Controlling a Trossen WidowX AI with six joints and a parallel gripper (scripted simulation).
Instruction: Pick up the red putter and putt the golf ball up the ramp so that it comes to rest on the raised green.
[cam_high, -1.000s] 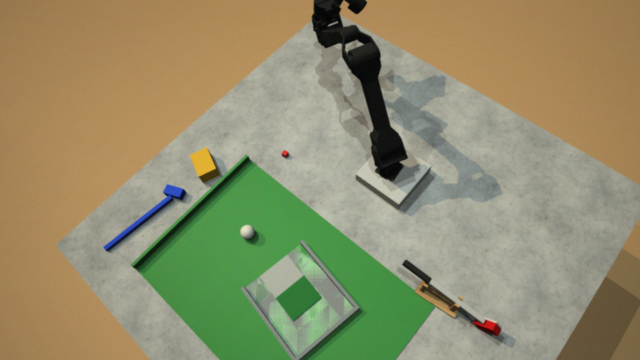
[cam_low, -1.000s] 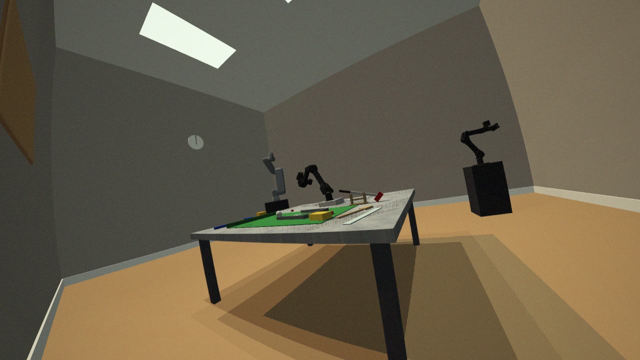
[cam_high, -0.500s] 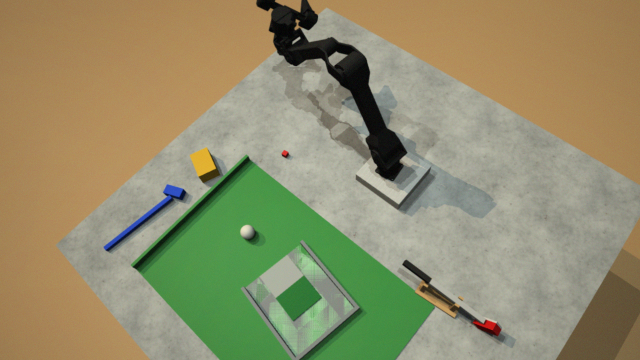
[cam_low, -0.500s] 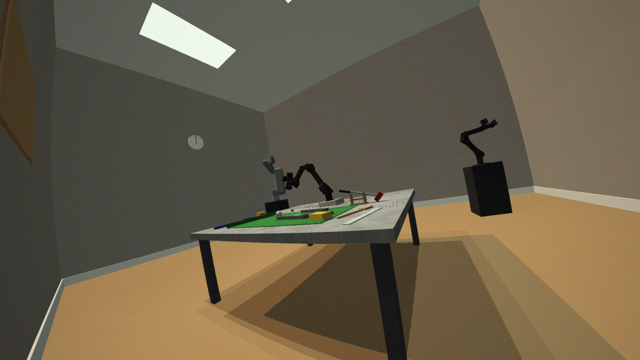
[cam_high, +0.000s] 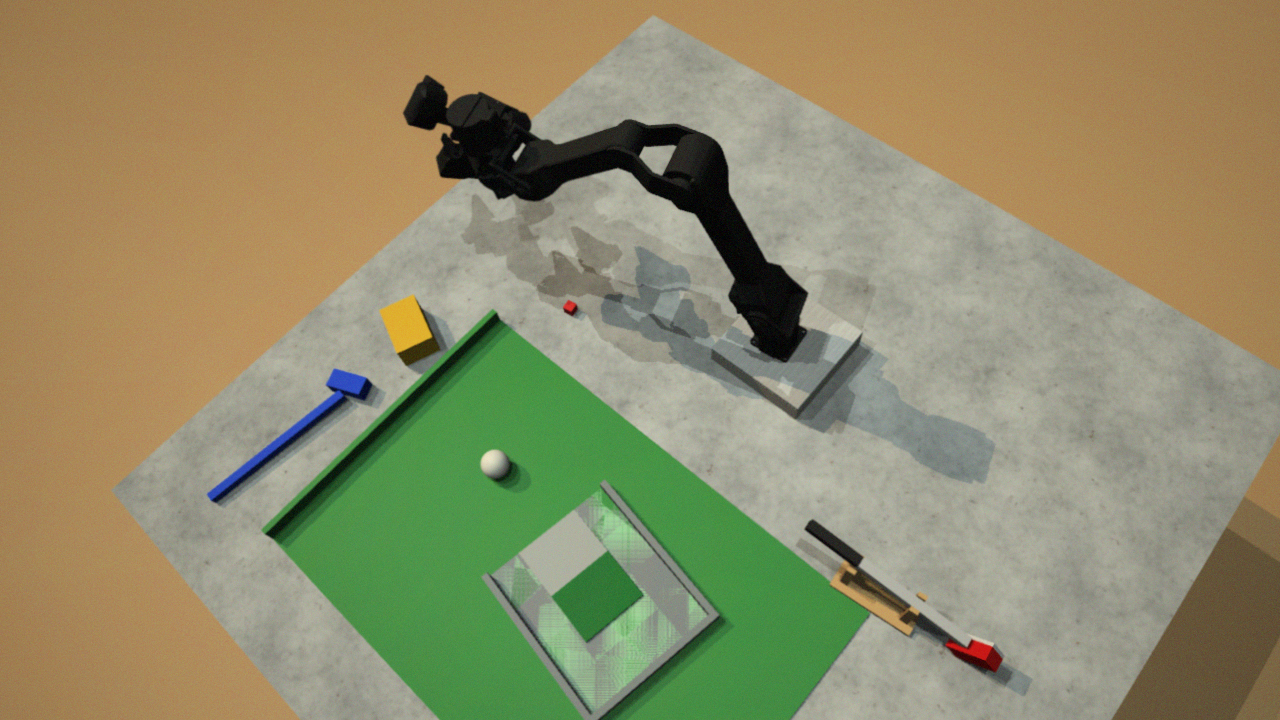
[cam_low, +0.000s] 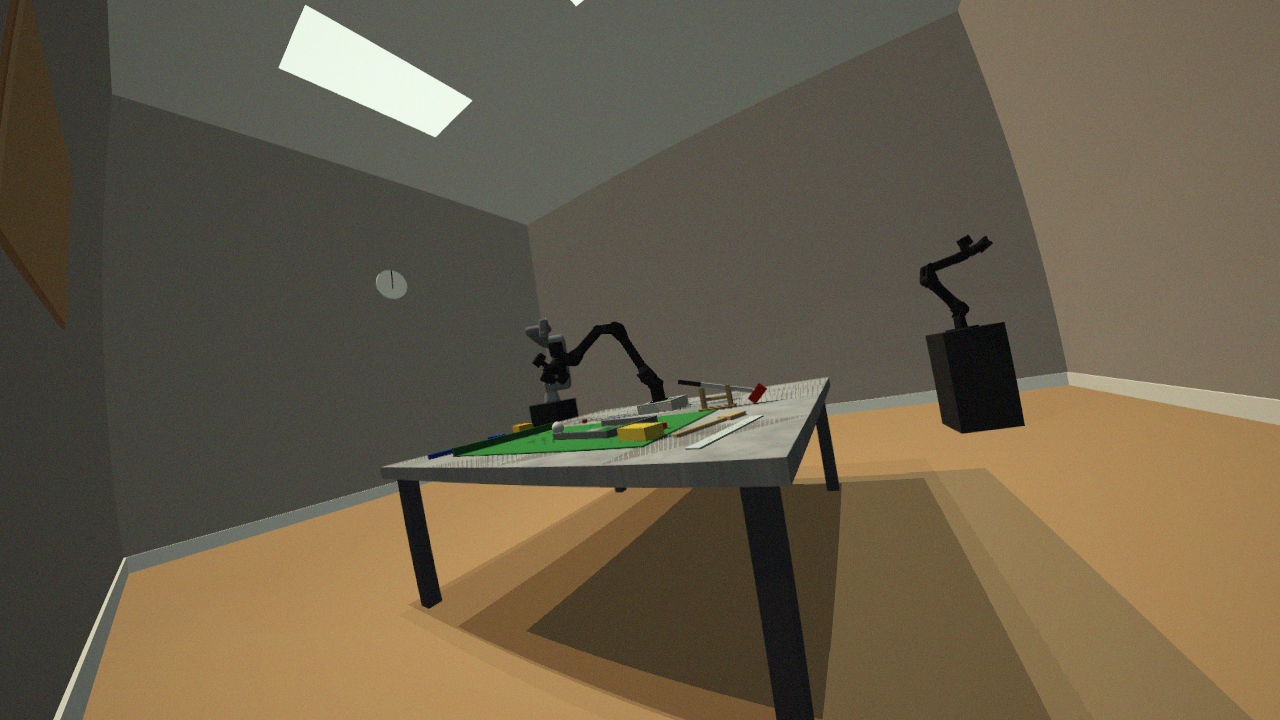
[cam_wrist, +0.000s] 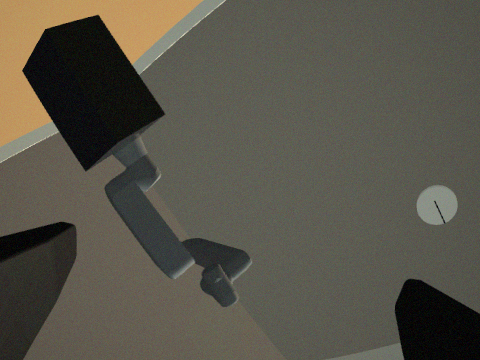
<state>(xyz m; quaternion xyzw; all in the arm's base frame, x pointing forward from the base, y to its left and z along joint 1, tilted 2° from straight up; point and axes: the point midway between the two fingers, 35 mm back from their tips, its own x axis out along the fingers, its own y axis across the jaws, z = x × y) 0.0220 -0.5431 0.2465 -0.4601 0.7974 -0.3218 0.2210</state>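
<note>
Right now my gripper tip is 230 mm short of the red putter, 920 mm to the right of it and 200 mm above it. From my gripper tip the other things lie so: white golf ball 390 mm ahead, 340 mm to the left, 240 mm below; yellow block 290 mm ahead, 80 mm to the left, 240 mm below; dark green rail 430 mm ahead, 150 mm to the left, 250 mm below.
</note>
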